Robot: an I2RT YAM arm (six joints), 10 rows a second.
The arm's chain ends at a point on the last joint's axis. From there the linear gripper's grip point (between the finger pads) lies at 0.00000 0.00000 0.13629 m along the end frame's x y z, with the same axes.
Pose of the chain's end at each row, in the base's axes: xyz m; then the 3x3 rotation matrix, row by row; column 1 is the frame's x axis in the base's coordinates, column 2 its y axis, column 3 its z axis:
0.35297, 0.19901, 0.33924; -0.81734, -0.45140, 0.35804; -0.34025, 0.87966, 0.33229; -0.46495, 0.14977, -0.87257
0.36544, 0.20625, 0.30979; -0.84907, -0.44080, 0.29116; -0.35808, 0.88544, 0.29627; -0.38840, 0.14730, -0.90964
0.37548, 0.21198, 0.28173; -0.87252, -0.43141, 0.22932; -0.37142, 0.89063, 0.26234; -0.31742, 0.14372, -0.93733
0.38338, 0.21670, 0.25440; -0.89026, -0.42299, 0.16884; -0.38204, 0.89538, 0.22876; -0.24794, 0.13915, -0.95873
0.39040, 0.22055, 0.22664; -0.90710, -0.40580, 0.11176; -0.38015, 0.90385, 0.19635; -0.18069, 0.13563, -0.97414
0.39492, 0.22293, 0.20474; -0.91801, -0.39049, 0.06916; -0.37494, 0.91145, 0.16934; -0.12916, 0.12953, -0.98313
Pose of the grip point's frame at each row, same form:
0.40177, 0.24430, 0.22032; -0.81734, -0.45140, 0.35804; -0.34025, 0.87966, 0.33229; -0.46495, 0.14977, -0.87257
0.40512, 0.24663, 0.18582; -0.84907, -0.44080, 0.29116; -0.35808, 0.88544, 0.29627; -0.38840, 0.14730, -0.90964
0.40673, 0.24773, 0.15398; -0.87252, -0.43141, 0.22932; -0.37142, 0.89063, 0.26234; -0.31742, 0.14372, -0.93733
0.40639, 0.24788, 0.12373; -0.89026, -0.42299, 0.16884; -0.38204, 0.89538, 0.22876; -0.24794, 0.13915, -0.95873
0.40563, 0.24731, 0.09387; -0.90710, -0.40580, 0.11176; -0.38015, 0.90385, 0.19635; -0.18069, 0.13563, -0.97414
0.40435, 0.24601, 0.07075; -0.91801, -0.39049, 0.06916; -0.37494, 0.91145, 0.16934; -0.12916, 0.12953, -0.98313

